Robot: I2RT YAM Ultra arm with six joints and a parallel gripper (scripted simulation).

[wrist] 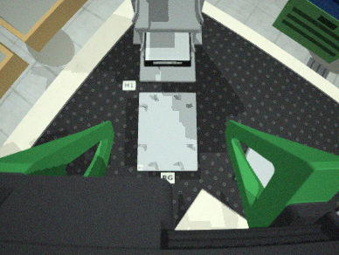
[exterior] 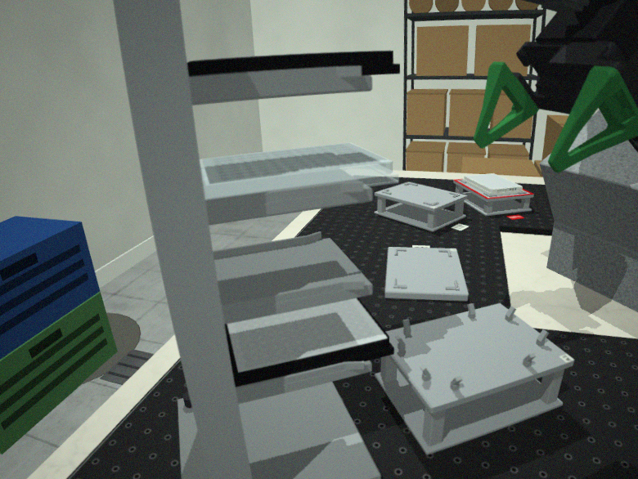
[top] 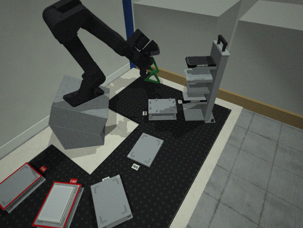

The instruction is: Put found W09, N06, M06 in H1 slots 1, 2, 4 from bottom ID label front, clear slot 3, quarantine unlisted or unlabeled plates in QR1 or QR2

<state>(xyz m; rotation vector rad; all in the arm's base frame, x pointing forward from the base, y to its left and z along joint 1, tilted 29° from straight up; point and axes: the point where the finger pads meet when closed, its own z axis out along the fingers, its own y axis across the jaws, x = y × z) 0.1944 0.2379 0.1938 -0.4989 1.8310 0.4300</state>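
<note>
The clear plate is 160 mm ahead of my hand and 120 mm to the left of it. From my hand the other things lie so: plate hotel H1: 230 mm ahead, 160 mm to the left, 60 mm below; H1 tag: 60 mm ahead, 170 mm to the left, 260 mm below; regrip nest RG: 20 mm ahead, 20 mm to the left, 200 mm below.
</note>
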